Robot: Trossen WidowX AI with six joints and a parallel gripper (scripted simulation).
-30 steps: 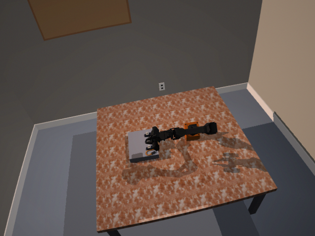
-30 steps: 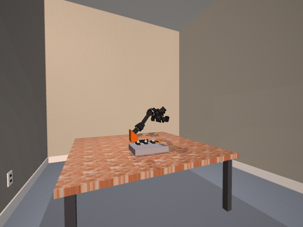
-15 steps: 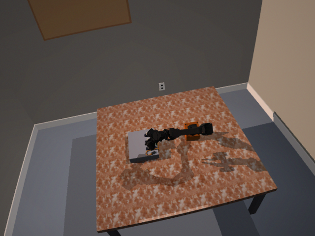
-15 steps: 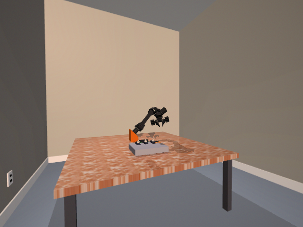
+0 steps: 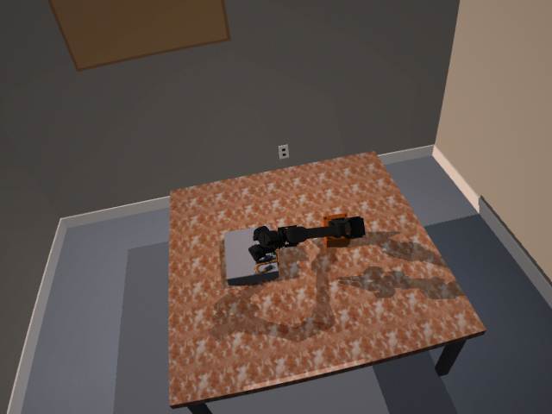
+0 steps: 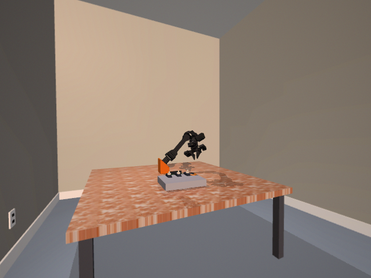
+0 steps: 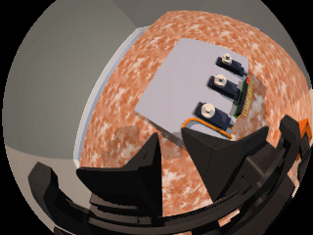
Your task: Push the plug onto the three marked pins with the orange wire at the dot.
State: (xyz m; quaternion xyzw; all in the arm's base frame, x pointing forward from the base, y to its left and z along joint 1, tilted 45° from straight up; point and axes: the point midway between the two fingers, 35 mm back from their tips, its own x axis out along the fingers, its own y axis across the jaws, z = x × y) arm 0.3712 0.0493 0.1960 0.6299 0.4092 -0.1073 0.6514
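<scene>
My gripper tip is now 180 mm to the left of the red mark, 100 mm above it and 70 mm past it. Also, from my gripper tip: grey printed holder: 150 mm below, 140 mm to the right, 80 mm ahead.
</scene>
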